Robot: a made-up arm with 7 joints.
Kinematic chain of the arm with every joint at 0, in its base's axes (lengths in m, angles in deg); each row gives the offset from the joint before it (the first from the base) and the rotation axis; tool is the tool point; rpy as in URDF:
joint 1: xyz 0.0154 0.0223 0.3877 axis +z
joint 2: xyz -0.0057 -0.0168 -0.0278 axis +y
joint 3: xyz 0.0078 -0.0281 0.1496 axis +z
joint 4: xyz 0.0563 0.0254 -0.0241 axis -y
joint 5: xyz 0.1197 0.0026 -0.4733 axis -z
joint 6: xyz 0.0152 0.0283 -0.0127 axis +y
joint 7: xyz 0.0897 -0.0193 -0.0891 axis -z
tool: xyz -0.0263 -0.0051 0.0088 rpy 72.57 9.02 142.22
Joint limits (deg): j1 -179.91..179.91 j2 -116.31..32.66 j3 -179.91..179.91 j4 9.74..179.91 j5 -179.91..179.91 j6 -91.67..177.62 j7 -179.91..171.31
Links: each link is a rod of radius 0.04 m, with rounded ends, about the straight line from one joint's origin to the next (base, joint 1, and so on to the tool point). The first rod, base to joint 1, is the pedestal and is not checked.
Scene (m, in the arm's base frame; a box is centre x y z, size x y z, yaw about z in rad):
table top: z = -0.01
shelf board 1: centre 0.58 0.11 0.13 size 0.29 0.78 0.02 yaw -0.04
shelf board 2: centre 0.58 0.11 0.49 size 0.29 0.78 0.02 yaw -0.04
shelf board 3: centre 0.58 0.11 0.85 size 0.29 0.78 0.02 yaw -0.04
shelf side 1: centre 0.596 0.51 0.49 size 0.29 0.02 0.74 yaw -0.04
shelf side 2: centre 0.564 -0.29 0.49 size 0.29 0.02 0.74 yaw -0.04
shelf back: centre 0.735 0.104 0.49 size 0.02 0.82 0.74 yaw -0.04
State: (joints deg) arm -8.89 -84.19 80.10 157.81 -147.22 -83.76 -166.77
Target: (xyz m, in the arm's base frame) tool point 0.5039 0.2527 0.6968
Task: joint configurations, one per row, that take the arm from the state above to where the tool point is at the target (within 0.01 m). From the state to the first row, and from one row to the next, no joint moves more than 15 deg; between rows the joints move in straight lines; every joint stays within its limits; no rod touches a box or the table.
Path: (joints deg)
1: -23.00 -79.25 77.59 151.66 -146.42 -71.81 -166.64
2: -37.11 -74.30 75.08 145.52 -145.63 -59.85 -166.52
3: -51.22 -69.36 72.57 139.37 -144.83 -47.90 -166.39
4: -65.33 -64.42 70.06 133.22 -144.04 -35.94 -166.27
5: -79.44 -59.48 67.55 127.08 -143.24 -23.99 -166.14
6: -93.55 -54.53 65.04 120.93 -142.44 -12.03 -166.02

